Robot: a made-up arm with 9 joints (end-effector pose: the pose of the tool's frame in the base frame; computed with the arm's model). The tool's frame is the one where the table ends.
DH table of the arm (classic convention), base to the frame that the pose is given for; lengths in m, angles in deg. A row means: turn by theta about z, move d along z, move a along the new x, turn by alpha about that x. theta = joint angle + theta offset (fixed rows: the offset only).
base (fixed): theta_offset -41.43, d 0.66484, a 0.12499, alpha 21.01
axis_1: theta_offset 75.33, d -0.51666, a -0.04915, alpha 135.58
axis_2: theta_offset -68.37, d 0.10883, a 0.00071, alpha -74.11
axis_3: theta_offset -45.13, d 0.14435, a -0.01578, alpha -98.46
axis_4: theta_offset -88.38, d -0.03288, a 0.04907, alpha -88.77
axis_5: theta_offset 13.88, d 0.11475, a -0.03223, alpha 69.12
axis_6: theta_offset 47.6, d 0, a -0.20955, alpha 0
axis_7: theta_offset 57.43, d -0.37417, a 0.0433, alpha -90
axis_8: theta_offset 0, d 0.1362, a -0.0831, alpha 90
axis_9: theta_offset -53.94, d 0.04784, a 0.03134, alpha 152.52
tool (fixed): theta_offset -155.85, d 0.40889, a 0, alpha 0
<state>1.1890 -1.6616 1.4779 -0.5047 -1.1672 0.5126 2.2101 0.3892 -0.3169</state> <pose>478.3 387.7 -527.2 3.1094 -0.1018 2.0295</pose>
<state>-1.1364 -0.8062 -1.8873 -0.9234 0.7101 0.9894 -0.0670 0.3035 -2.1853</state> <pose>-50.2 316.7 628.0 0.6183 0.0457 -2.1336</pose>
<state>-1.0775 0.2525 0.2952 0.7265 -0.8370 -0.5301 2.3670 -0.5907 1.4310</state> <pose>-280.0 -584.6 -238.8 2.1848 0.7741 -0.6729</pose>
Working (the frame after each row of the table, in the pose's form):
after base (fixed): 93.7 -82.7 664.8 0.3667 0.0000 -0.7231
after axis_1: 173.3 79.7 178.4 2.7236 -0.0844 -0.5011
after axis_2: 160.1 37.2 79.1 1.5236 0.2809 0.3755
after axis_3: 204.1 -100.1 96.6 -0.2110 0.7726 0.3444
after axis_4: 224.7 -137.1 55.5 -2.2670 0.3779 -0.5288
after axis_5: 214.0 -42.3 -15.9 -1.0063 -0.0941 -0.1595
after axis_6: 7.1 -42.7 17.5 -1.0009 0.1600 0.0017
after axis_7: -64.9 -363.1 -167.0 -0.6029 -0.3500 -3.0099
after axis_8: 43.8 -465.1 -109.9 1.2567 -0.6205 2.6742
after axis_9: 57.1 -425.9 -70.4 -2.6010 -1.0696 2.9815

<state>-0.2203 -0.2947 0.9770 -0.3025 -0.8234 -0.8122 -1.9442 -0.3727 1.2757</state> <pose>704.3 -451.1 -295.7 1.8866 1.1354 0.4696</pose>
Working (the frame after each row of the table, in the pose's form):
after base (fixed): 93.7 -82.7 664.8 0.3667 0.0000 -0.7231
after axis_1: 172.4 40.5 166.9 2.5406 -0.3243 0.3428
after axis_2: 220.0 -7.2 81.4 1.4146 0.5326 1.6095
after axis_3: 363.1 -5.1 106.1 -0.2905 0.3454 1.6406
after axis_4: 418.9 -19.8 93.7 -1.8228 -0.3588 -0.1035
after axis_5: 420.8 87.2 41.4 -0.7562 -0.9129 0.1223
after axis_6: 291.9 68.5 -122.8 -0.7733 -0.9001 0.1440
after axis_7: 537.3 -185.3 -254.0 -0.8663 -0.9475 -1.5588
after axis_8: 659.5 -85.7 -278.8 1.2668 -1.1634 -2.1963
after axis_9: 631.1 -52.4 -242.1 3.1024 -1.4393 -1.3496

